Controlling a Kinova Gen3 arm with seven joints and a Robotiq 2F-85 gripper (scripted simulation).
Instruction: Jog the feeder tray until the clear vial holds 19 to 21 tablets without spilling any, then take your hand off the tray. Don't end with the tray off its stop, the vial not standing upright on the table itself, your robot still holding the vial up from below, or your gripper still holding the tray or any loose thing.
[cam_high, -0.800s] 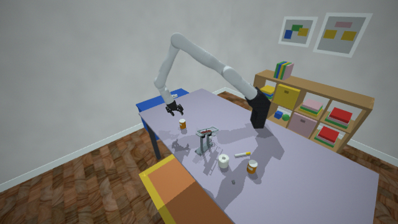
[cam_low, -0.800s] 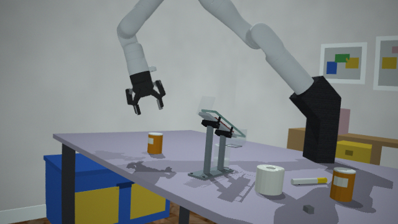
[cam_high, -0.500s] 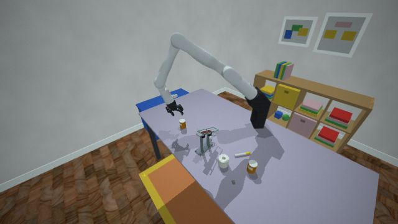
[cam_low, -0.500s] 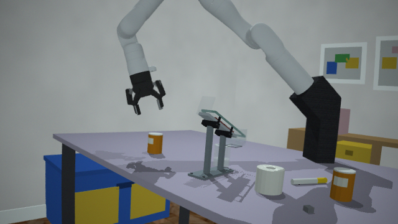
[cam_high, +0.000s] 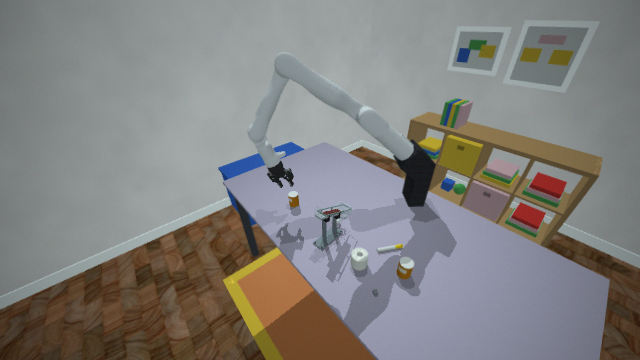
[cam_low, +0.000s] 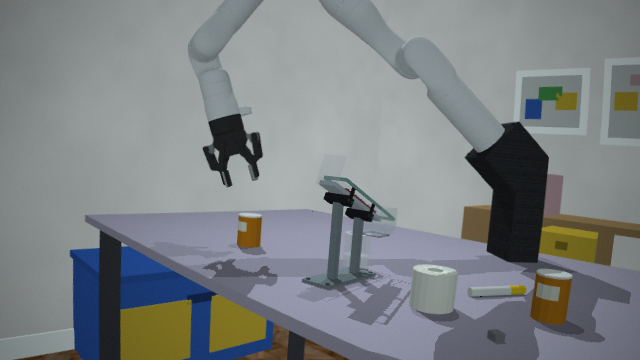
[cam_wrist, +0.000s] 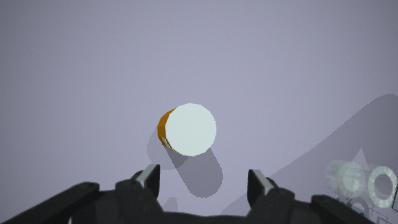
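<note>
Right now my hand is 50 mm past the clear vial, 280 mm to the right of it and 120 mm above it. Also, from my hand: white-and-yellow marker 40 mm behind, 580 mm to the left, 150 mm below; feeder tray 50 mm ahead, 300 mm to the left; white roll 110 mm ahead, 490 mm to the left, 130 mm below.
</note>
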